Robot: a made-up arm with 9 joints.
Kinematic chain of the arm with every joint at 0, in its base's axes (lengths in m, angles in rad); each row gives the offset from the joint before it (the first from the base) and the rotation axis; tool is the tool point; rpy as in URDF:
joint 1: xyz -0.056 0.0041 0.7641 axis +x
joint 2: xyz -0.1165 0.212 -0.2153 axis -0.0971 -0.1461 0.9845
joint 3: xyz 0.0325 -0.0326 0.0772 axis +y
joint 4: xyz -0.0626 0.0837 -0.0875 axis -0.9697 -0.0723 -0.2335
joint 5: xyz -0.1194 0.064 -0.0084 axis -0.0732 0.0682 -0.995
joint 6: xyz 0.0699 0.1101 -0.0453 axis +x
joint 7: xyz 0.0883 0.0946 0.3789 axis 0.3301 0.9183 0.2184
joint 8: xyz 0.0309 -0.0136 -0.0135 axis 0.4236 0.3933 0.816
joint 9: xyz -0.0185 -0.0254 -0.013 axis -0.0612 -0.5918 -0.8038
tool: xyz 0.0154 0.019 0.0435 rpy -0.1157 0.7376 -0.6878
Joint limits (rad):
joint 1: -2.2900..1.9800
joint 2: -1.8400..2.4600
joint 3: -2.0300..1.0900
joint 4: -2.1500..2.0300
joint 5: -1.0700..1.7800
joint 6: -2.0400..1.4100
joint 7: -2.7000..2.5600
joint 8: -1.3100..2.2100
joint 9: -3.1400..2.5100
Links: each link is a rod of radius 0.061 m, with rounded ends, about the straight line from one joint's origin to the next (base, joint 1, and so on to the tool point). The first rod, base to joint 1, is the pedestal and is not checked.
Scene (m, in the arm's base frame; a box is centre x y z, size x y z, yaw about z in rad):
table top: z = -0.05
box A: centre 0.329 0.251 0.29 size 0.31 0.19 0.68 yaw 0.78
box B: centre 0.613 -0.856 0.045 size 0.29 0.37 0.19 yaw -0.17
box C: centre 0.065 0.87 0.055 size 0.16 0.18 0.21 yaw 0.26
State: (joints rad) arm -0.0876 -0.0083 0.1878 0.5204 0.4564 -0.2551 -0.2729 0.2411 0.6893
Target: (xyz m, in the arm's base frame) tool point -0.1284 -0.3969 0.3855
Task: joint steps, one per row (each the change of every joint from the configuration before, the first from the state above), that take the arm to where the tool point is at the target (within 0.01 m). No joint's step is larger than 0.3 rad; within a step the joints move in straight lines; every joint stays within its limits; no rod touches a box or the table.
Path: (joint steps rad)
1: -0.1046 0.1368 0.2256 0.1284 0.1180 -0.2930 -0.0425 0.1300 -0.2421
2: -0.1047 0.1367 0.2255 0.1284 0.1179 -0.2930 -0.0425 0.1301 -0.2421
3: -0.1046 0.1368 0.2255 0.1284 0.1180 -0.2930 -0.0424 0.1300 -0.2421
4: -0.1047 0.1367 0.2256 0.1284 0.1179 -0.2930 -0.0425 0.1300 -0.2421
5: -0.1139 -0.2634 -0.0708 -0.0105 0.0609 -0.0326 0.0512 -0.1436 0.2364
6: -0.1140 -0.2635 -0.0708 -0.0104 0.0609 -0.0327 0.0512 -0.1437 0.2363
7: -0.1139 -0.2635 -0.0707 -0.0104 0.0609 -0.0326 0.0513 -0.1436 0.2363
8: -0.1139 -0.2634 -0.0708 -0.0105 0.0608 -0.0327 0.0512 -0.1437 0.2364

